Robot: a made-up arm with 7 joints.
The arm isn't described. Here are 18 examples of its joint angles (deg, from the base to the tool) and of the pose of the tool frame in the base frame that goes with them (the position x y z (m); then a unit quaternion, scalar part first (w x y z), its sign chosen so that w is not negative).
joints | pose
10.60 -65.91 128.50 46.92 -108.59 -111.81 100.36 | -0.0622 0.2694 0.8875 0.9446 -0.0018 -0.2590 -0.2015
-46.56 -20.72 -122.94 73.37 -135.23 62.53 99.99 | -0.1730 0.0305 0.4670 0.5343 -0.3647 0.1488 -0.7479
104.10 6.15 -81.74 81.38 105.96 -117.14 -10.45 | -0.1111 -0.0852 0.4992 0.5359 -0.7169 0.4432 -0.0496
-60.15 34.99 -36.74 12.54 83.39 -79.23 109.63 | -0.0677 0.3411 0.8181 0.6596 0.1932 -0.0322 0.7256
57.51 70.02 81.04 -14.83 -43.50 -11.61 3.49 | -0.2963 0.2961 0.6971 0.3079 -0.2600 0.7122 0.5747
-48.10 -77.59 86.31 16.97 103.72 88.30 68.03 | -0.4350 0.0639 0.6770 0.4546 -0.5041 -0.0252 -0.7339
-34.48 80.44 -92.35 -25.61 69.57 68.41 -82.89 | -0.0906 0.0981 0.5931 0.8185 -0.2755 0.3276 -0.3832
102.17 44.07 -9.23 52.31 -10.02 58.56 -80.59 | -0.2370 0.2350 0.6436 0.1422 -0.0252 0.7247 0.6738
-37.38 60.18 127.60 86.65 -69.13 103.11 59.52 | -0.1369 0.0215 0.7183 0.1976 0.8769 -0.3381 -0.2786
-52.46 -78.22 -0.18 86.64 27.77 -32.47 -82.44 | -0.3033 0.1635 0.8227 0.5537 0.3111 -0.6017 0.4843
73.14 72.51 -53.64 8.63 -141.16 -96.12 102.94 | 0.2211 0.3137 0.7911 0.2869 -0.8559 -0.1095 -0.4161
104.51 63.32 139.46 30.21 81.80 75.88 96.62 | -0.2386 0.3061 0.5993 0.2922 -0.0399 0.2005 -0.9343
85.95 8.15 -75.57 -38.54 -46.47 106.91 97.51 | -0.0541 0.1959 0.8570 0.3331 -0.5177 -0.7053 -0.3515
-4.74 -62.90 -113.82 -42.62 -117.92 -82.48 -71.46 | -0.0519 0.0716 0.5144 0.7483 0.1632 -0.4239 -0.4835
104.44 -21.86 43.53 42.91 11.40 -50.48 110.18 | -0.0939 0.1566 0.8807 0.1777 -0.6533 0.3676 -0.6376
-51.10 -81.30 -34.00 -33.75 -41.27 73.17 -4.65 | -0.2406 0.1719 0.6876 0.0674 -0.2308 -0.0440 0.9697
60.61 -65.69 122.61 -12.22 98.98 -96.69 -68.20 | -0.0797 0.4920 0.7839 0.6309 0.4836 -0.4251 0.4328
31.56 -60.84 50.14 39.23 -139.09 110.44 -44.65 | -0.3416 0.0447 0.7356 0.8211 0.0343 0.4173 -0.3879
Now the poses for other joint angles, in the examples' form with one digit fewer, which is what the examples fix.
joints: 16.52 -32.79 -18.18 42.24 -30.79 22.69 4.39
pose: -0.281 0.147 0.729 0.303 -0.250 -0.537 -0.746
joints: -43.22 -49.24 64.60 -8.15 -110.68 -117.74 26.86
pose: -0.170 0.328 0.894 0.397 0.766 0.409 0.299
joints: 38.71 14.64 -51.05 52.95 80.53 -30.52 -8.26
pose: -0.018 0.043 0.729 0.533 0.835 -0.137 -0.013
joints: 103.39 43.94 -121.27 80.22 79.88 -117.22 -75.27
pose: 0.157 0.063 0.646 0.884 -0.420 -0.198 -0.049
